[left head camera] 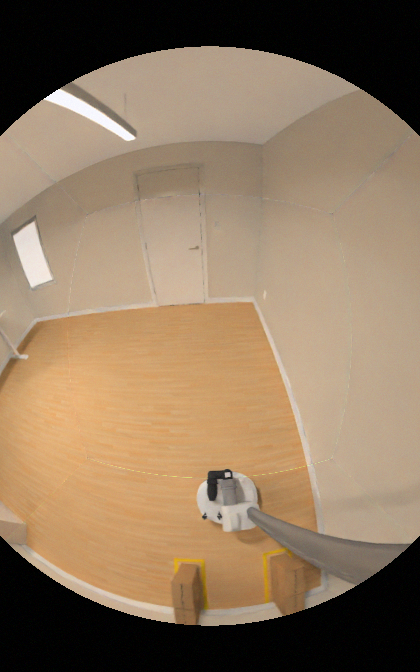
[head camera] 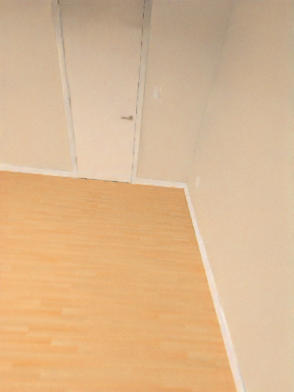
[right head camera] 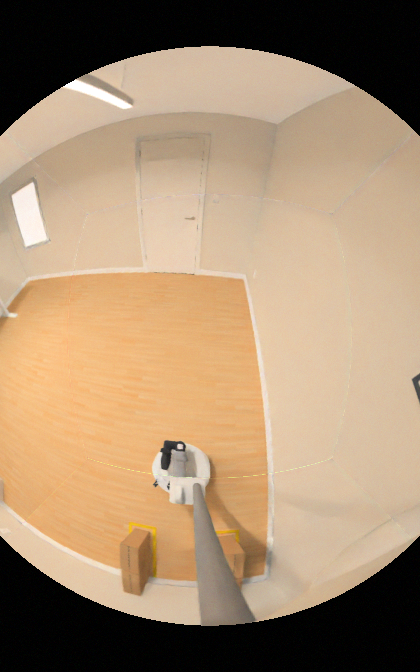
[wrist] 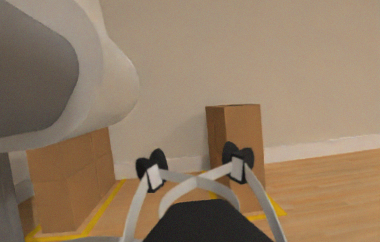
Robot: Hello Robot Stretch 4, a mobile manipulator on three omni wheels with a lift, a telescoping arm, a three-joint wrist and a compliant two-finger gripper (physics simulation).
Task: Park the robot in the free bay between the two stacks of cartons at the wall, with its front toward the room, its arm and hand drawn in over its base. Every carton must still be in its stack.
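Places are measured from the robot's base along level axes (x ahead, y right, z down), in metres.
Pixels of known places: gripper, fingertip midpoint: [wrist: 194,158].
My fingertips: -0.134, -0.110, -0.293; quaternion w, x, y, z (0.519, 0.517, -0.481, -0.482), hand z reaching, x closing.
Note:
Behind a point stands the place of what it marks, as x, y, z.
Two stacks of brown cartons stand upright at the wall behind the base. The stack away from the corner [left head camera: 185,595] [right head camera: 135,560] [wrist: 243,140] {-0.609, -0.308, -0.220} and the corner-side stack [left head camera: 288,582] [wrist: 75,185] {-0.670, 0.269, -0.115} have yellow floor lines [left head camera: 190,561] [right head camera: 142,525] around them. The bay's floor [left head camera: 235,575] lies between them. The white base [left head camera: 205,500] [right head camera: 202,465] stands in front of the bay, outside it. The arm and hand are drawn in over the base. My gripper [left head camera: 212,516] [right head camera: 162,484] [wrist: 194,158] {-0.134, -0.110, -0.293} is open and empty, near the base's edge. The mast partly hides the corner-side stack in the right head view.
The head camera faces a door [head camera: 105,100] {2.585, -0.392, -1.051} [left head camera: 172,250] across the wooden floor [head camera: 100,275] {1.076, -0.213, 0.028}. A side wall [head camera: 255,200] {1.040, 0.734, -0.890} [left head camera: 305,300] runs along the right. A pale box [left head camera: 14,527] shows at the left edge, and a white stand foot [left head camera: 20,356] farther back.

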